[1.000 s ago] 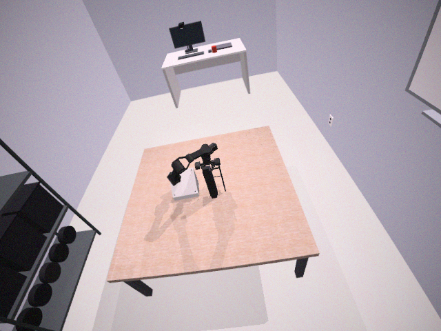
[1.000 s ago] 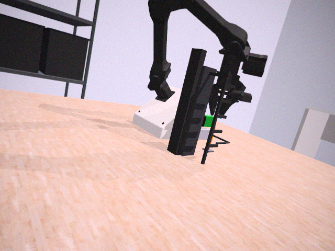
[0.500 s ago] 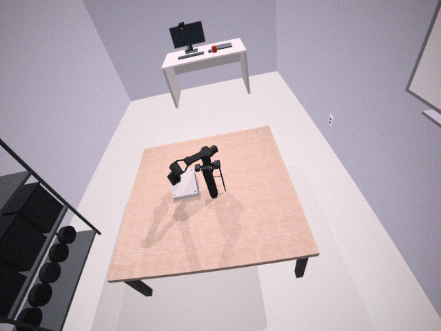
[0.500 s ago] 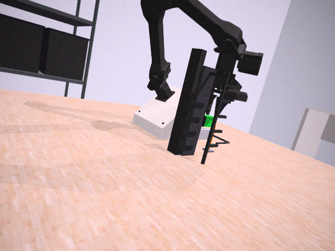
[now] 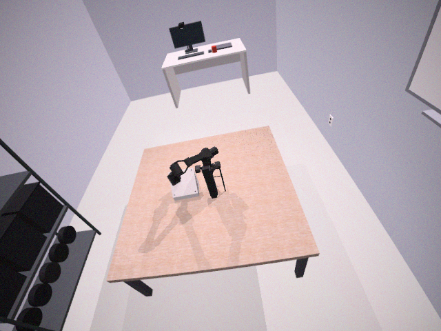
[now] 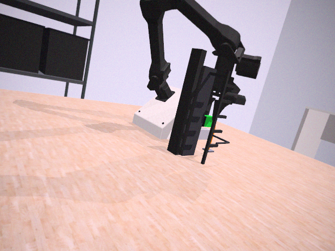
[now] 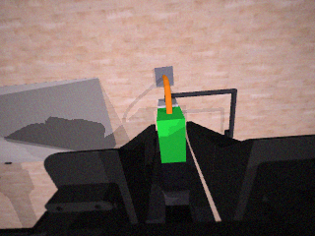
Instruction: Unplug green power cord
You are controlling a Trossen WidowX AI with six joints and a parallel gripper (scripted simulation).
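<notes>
Right now my gripper tip is 30 mm to the left of the green plug.
</notes>
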